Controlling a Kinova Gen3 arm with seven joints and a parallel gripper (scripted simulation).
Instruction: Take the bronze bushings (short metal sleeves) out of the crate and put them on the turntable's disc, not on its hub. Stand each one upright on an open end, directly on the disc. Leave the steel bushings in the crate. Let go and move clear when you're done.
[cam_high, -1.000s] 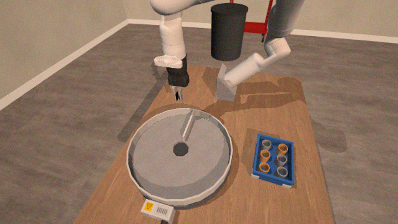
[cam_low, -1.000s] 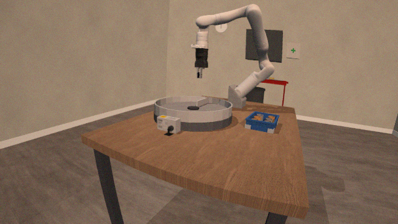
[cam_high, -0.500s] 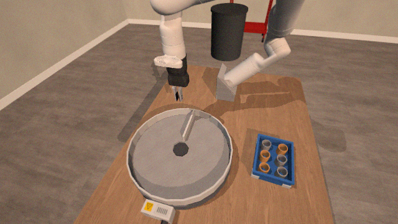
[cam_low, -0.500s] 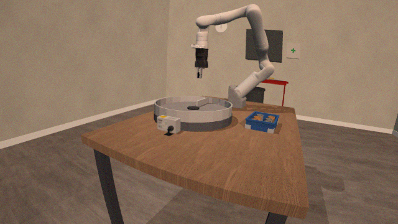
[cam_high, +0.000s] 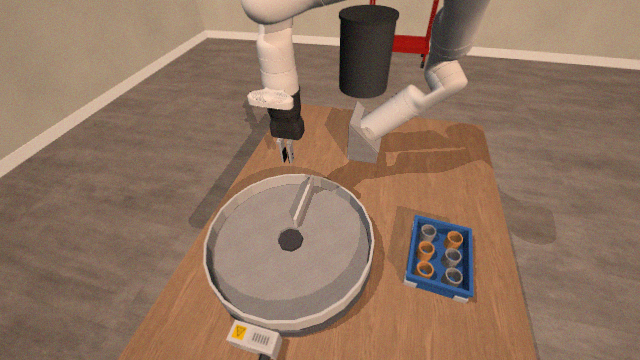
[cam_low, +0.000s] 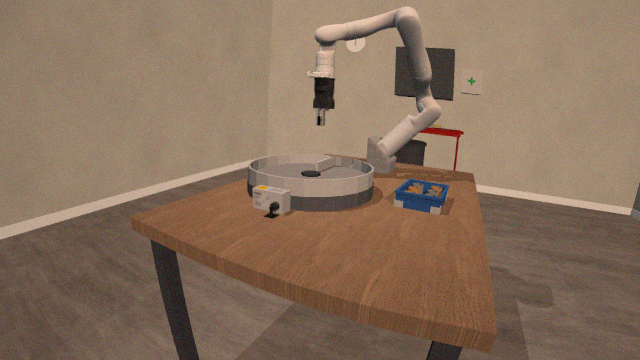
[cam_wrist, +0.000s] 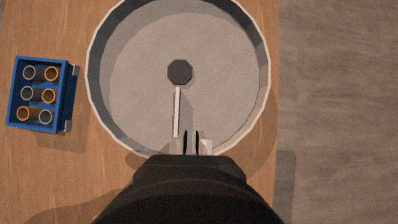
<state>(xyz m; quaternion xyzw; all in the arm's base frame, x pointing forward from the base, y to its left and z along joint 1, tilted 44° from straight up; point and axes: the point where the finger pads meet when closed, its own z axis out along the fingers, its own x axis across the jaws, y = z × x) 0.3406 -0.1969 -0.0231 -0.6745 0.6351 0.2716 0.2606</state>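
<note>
Right now my hand is 410 mm to the right of the blue crate, 200 mm above it and 50 mm short of it. From my hand the other things lie so: grey turntable disc (180 mm below, 130 mm ahead, 40 mm to the left).
</note>
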